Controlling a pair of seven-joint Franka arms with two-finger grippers.
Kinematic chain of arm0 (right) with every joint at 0, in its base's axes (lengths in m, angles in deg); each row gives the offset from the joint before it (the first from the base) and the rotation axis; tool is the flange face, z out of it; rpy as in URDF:
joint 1: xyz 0 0 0.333 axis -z
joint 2: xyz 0 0 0 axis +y
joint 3: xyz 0 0 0.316 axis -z
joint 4: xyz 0.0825 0 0 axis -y
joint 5: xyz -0.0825 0 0.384 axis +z
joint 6: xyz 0 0 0 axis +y
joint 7: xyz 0.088 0 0 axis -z
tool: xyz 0 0 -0.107 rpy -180 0 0
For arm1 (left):
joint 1: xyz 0 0 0.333 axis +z
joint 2: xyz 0 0 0 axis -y
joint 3: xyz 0 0 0.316 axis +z
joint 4: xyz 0.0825 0 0 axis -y
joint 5: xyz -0.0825 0 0.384 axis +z
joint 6: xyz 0 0 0 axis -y
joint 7: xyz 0.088 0 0 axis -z
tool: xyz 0 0 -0.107 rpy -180 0 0
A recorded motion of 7 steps. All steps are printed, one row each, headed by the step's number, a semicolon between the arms.
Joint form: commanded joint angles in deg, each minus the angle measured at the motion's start. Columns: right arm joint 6, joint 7, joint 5, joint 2, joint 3, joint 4, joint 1; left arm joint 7, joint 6, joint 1, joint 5, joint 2, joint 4, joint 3.
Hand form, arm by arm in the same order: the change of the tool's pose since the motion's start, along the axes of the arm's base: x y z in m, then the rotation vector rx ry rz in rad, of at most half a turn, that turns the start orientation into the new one. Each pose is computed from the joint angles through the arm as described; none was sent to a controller.
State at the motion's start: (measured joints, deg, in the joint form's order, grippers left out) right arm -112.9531 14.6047 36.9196 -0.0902 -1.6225 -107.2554 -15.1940; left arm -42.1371 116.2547 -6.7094 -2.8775 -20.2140 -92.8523 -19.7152
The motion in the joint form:
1: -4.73 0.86 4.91 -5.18 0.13 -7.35 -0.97; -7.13 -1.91 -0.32 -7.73 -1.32 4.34 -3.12
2: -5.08 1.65 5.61 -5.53 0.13 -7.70 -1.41; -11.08 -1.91 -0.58 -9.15 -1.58 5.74 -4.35
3: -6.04 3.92 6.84 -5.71 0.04 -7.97 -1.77; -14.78 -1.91 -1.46 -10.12 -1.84 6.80 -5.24
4: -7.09 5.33 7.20 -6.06 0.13 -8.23 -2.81; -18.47 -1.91 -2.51 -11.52 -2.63 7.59 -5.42
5: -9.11 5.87 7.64 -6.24 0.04 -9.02 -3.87; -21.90 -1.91 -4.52 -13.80 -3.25 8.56 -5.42
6: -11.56 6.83 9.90 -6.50 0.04 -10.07 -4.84; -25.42 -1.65 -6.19 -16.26 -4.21 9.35 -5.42
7: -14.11 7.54 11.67 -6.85 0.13 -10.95 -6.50; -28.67 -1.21 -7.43 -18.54 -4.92 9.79 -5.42
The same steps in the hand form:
1: -0.0266 -0.0020 -0.0036 0.0676 0.0027 -0.0740; -0.0077 -0.0394 0.0250 -0.1437 0.0813 0.1124
2: -0.0294 0.0015 -0.0025 0.0787 0.0102 -0.0851; -0.0118 -0.0543 0.0365 -0.1802 0.0997 0.1637
3: -0.0305 0.0051 -0.0012 0.0983 0.0299 -0.1262; -0.0188 -0.0719 0.0445 -0.2047 0.1205 0.2023
4: -0.0338 0.0121 0.0014 0.1059 0.0322 -0.1423; -0.0230 -0.0856 0.0434 -0.2246 0.1587 0.2520
5: -0.0369 0.0196 -0.0010 0.1111 0.0238 -0.1546; -0.0331 -0.1080 0.0458 -0.2543 0.2034 0.2871
6: -0.0395 0.0254 -0.0035 0.1427 0.0297 -0.1923; -0.0408 -0.1271 0.0435 -0.2822 0.2575 0.3321
7: -0.0445 0.0356 -0.0040 0.1683 0.0262 -0.2150; -0.0470 -0.1414 0.0412 -0.3055 0.3074 0.3793

